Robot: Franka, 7 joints.
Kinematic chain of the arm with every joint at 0, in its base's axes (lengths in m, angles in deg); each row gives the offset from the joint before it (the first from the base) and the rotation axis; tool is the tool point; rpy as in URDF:
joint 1: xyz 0 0 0.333 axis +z
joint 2: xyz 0 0 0 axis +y
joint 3: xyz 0 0 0.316 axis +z
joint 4: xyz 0.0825 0 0 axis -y
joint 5: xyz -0.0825 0 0.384 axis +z
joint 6: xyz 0 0 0 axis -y
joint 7: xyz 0.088 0 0 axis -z
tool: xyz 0 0 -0.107 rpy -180 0 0
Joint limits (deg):
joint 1: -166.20..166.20
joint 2: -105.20..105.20
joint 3: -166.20..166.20
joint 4: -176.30..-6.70
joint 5: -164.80..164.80
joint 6: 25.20..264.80
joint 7: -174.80..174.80
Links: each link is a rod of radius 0.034 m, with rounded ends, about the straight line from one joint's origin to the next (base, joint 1, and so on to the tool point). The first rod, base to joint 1, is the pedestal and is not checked.
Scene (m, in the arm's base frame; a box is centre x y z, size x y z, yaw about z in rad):
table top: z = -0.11
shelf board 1: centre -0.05 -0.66 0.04 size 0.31 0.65 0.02 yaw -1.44
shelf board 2: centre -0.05 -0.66 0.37 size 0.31 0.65 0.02 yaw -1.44
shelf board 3: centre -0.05 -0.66 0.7 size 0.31 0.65 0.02 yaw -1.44
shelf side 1: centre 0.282 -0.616 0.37 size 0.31 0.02 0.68 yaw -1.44
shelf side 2: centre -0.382 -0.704 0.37 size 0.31 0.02 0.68 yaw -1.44
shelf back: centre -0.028 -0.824 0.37 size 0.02 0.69 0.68 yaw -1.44
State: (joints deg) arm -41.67 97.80 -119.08 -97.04 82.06 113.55 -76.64
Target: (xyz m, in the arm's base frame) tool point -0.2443 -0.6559 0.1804
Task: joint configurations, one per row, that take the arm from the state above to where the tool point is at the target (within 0.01 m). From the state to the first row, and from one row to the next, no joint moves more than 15 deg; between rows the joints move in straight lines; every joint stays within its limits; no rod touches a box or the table.
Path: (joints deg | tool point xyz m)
1: -35.90 100.27 -120.86 -110.11 79.07 109.81 -76.64 | -0.1122 -0.5760 0.5292
2: -30.14 102.73 -122.63 -123.19 76.09 106.07 -76.64 | -0.1224 -0.4967 0.5302
3: -24.37 105.20 -124.41 -136.26 73.10 102.33 -76.64 | -0.1310 -0.4125 0.5212
4: -29.15 103.75 -110.89 -134.22 73.30 99.90 -76.64 | -0.1987 -0.4299 0.4145
5: -33.93 102.31 -97.38 -132.18 73.49 97.47 -76.64 | -0.2514 -0.4179 0.2985
6: -38.71 100.86 -83.86 -130.14 73.68 95.04 -76.64 | -0.2805 -0.3809 0.1804
7: -43.66 102.31 -86.59 -116.09 77.17 100.38 -76.64 | -0.2830 -0.4816 0.1826
8: -48.60 103.75 -89.32 -102.05 80.66 105.71 -76.64 | -0.2705 -0.5744 0.1838
9: -53.55 105.20 -92.05 -88.00 84.15 111.05 -76.64 | -0.2443 -0.6559 0.1804

